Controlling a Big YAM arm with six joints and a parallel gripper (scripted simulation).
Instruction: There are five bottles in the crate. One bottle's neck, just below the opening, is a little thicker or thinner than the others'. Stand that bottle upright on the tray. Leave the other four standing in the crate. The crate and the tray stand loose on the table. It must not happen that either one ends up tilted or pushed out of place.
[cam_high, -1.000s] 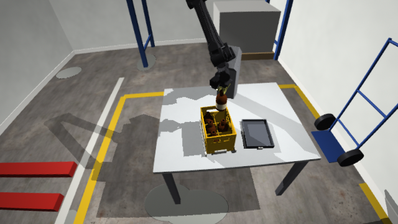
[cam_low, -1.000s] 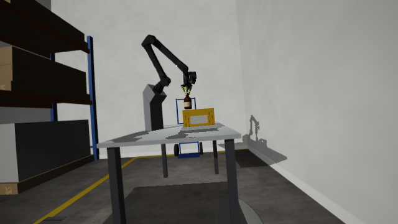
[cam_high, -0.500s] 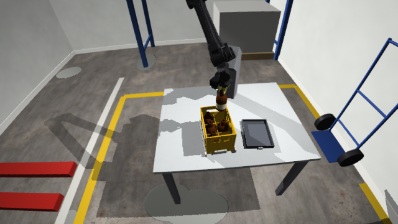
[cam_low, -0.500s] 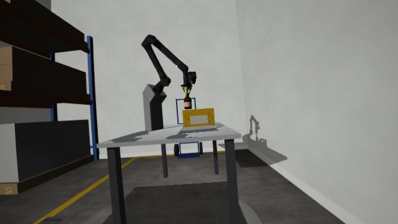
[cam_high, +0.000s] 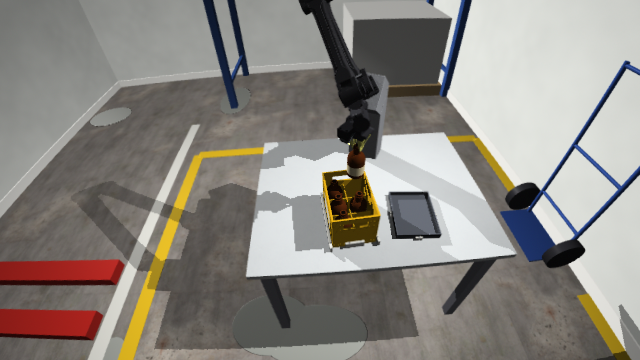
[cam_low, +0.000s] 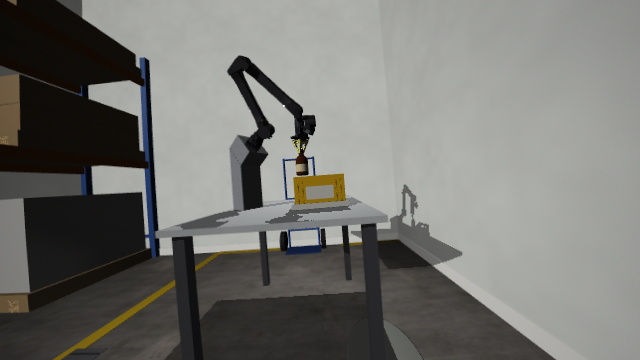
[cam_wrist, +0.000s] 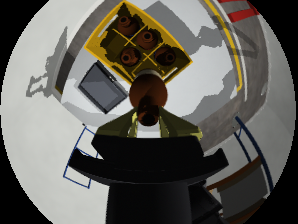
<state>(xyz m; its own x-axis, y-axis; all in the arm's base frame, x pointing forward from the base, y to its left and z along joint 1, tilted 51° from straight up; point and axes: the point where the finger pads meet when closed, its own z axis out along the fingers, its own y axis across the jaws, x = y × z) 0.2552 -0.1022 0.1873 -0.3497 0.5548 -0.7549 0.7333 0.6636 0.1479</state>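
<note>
The brown bottle is 6 cm below my hand. Round my hand: dark tray: 19 cm ahead, 20 cm to the left, 32 cm below; crate: 7 cm ahead, 7 cm to the right, 25 cm below.
</note>
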